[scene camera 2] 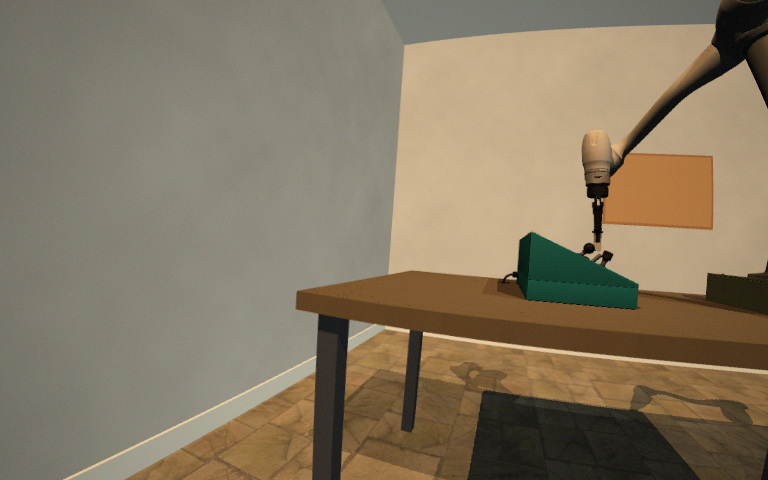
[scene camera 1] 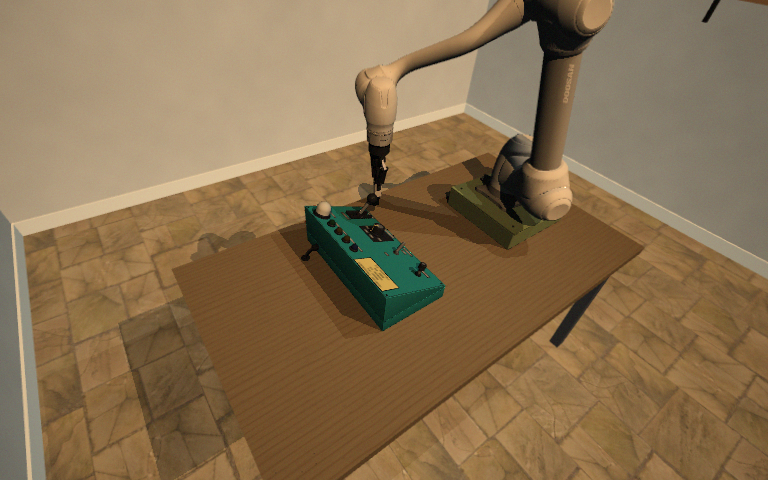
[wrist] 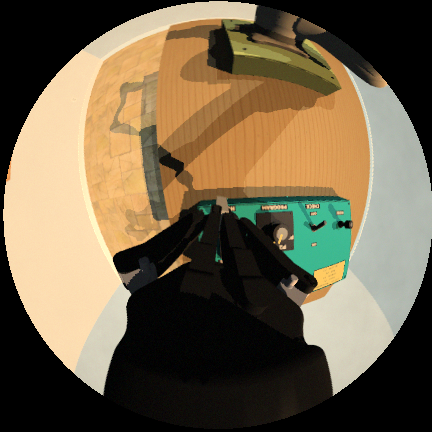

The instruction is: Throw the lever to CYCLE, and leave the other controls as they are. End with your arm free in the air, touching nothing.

Observation:
In view: the gripper (wrist: 219, 203) and a teal control box (scene camera 2: 547, 271).
The teal control box shows as well in the wrist view (wrist: 324, 253).

